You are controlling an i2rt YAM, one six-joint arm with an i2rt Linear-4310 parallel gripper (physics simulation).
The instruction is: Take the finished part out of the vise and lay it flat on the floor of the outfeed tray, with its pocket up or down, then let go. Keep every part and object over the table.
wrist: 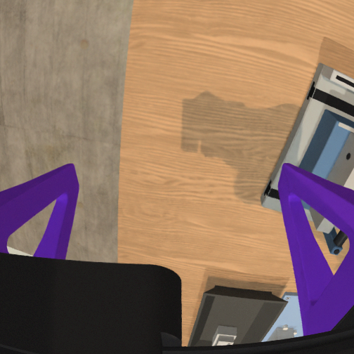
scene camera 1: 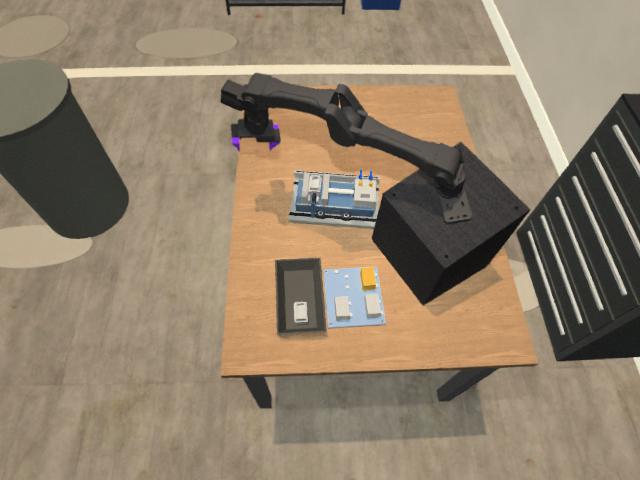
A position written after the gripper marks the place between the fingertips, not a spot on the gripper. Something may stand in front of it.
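A light blue plate [scene camera 1: 335, 284] is visible, also in the wrist view [wrist: 290, 315]. The gripper [scene camera 1: 254, 149] is visible as well; the wrist view has the gripper at [wrist: 177, 174].
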